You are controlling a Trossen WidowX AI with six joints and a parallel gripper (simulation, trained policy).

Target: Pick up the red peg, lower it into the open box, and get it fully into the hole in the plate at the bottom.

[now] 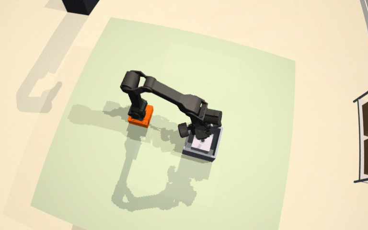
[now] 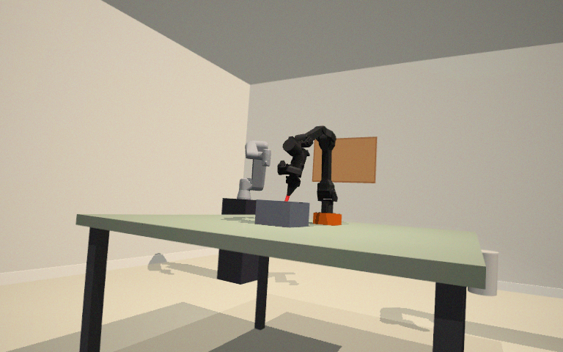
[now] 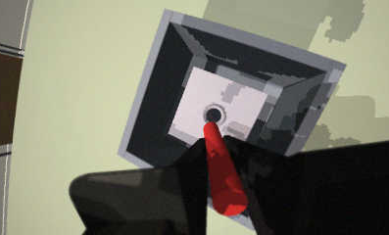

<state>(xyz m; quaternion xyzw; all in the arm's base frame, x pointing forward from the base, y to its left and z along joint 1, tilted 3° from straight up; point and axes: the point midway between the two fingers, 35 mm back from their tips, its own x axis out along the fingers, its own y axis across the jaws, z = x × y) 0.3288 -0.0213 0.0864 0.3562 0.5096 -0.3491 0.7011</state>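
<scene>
Right now the red peg is 1 cm above my gripper tip. From my gripper tip the other things lie so: plate (7 cm below, 1 cm to the right, 1 cm ahead); grey box (9 cm below, 1 cm to the right, 1 cm ahead).
</scene>
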